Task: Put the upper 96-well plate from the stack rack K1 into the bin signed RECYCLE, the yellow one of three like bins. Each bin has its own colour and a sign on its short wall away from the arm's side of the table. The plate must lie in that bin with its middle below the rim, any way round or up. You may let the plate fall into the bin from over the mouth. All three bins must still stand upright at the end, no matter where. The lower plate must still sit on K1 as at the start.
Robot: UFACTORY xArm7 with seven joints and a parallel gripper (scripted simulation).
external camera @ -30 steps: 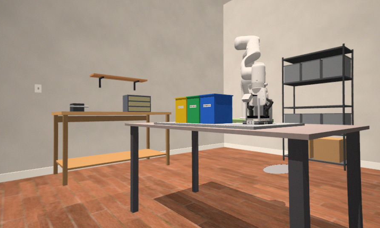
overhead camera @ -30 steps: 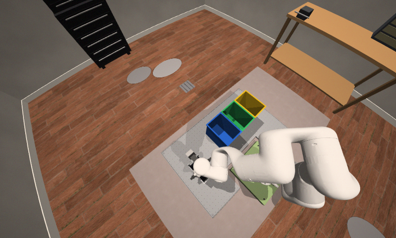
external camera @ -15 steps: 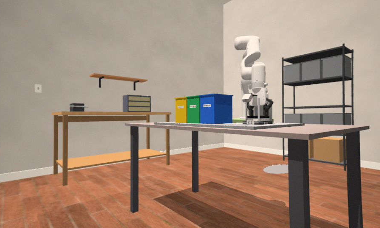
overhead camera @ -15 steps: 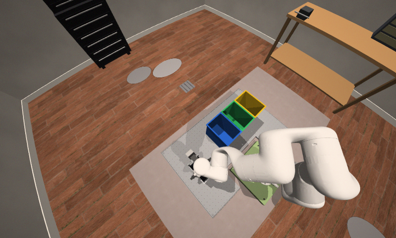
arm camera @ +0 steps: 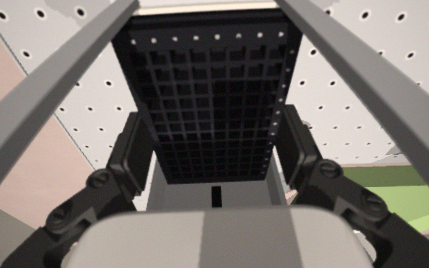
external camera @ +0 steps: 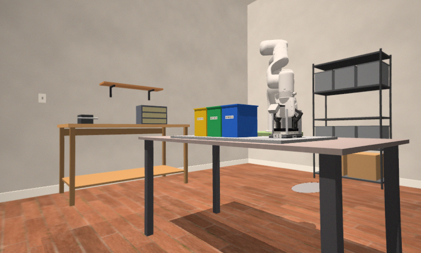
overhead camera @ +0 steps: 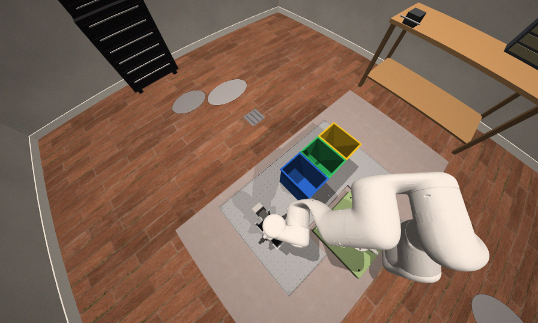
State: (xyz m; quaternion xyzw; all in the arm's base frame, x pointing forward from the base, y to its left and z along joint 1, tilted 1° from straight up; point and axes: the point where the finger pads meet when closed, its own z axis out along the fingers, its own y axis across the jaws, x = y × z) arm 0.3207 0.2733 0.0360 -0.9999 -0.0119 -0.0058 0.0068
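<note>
Now: hand 20 mm above the white plate. Round my hand: green bin (390 mm to the right, 60 mm ahead, 40 mm above); blue bin (260 mm to the right, 70 mm ahead, 40 mm above); black 96-well plate (10 mm below).
</note>
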